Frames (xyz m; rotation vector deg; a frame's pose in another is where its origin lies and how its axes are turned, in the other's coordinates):
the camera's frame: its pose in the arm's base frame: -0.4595 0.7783 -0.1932 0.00 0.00 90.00
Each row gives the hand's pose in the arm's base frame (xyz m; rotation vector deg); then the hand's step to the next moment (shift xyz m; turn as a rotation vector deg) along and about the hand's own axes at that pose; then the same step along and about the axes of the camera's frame.
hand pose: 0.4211 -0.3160 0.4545 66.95 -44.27 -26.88
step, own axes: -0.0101 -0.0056 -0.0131 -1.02 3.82 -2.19
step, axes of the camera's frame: 0.0134 -0.0035 -0.0106 3.40 -0.74 2.88
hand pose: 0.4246 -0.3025 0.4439 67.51 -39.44 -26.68
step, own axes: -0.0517 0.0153 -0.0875 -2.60 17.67 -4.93
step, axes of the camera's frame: 0.0983 -0.0245 -0.0173 10.83 -1.27 14.98
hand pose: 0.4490 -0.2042 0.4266 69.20 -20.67 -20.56
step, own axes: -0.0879 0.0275 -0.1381 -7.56 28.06 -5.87
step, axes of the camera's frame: 0.1637 0.0133 -0.0241 17.12 1.91 24.13
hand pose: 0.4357 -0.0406 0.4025 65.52 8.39 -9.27
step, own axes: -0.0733 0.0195 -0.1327 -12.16 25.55 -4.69
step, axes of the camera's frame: 0.1329 0.0722 -0.0221 15.27 6.89 23.28
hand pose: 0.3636 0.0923 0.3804 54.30 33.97 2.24
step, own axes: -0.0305 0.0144 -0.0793 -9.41 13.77 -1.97
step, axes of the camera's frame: 0.0595 0.0616 -0.0095 7.00 5.84 14.10
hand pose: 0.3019 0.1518 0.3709 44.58 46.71 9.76
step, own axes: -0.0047 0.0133 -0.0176 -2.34 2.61 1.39
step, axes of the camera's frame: 0.0174 0.0137 0.0043 0.11 0.24 3.76
